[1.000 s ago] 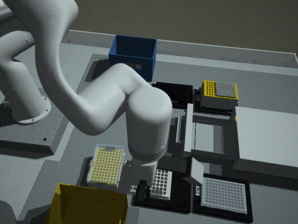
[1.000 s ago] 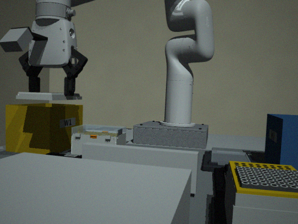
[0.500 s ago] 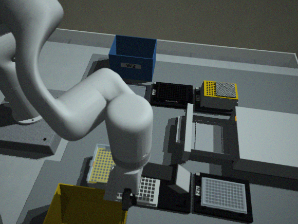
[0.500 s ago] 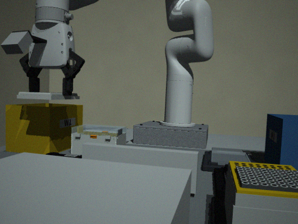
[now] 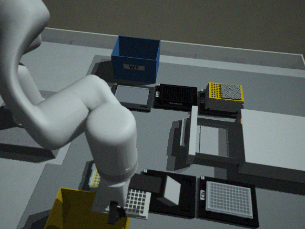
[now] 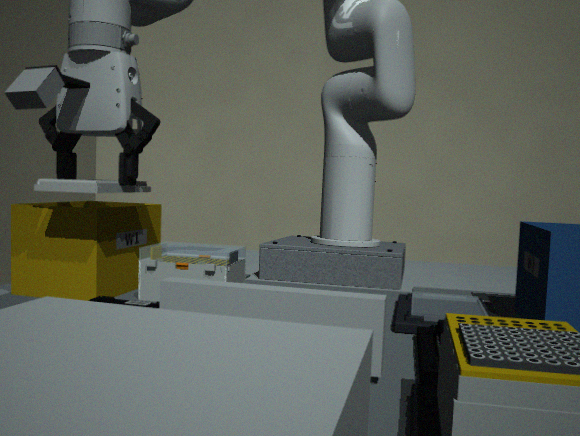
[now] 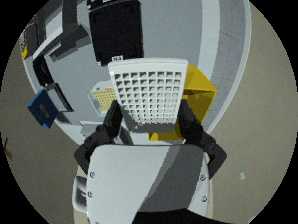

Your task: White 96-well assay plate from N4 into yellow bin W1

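The yellow bin W1 is 70 mm behind my hand, 60 mm to the right of it and 120 mm below it. From my hand the other things lie so: black nest: 100 mm ahead, 80 mm to the left, 150 mm below; drawer: 270 mm ahead, 290 mm to the left, 140 mm below; white 96-well plate: 10 mm below.
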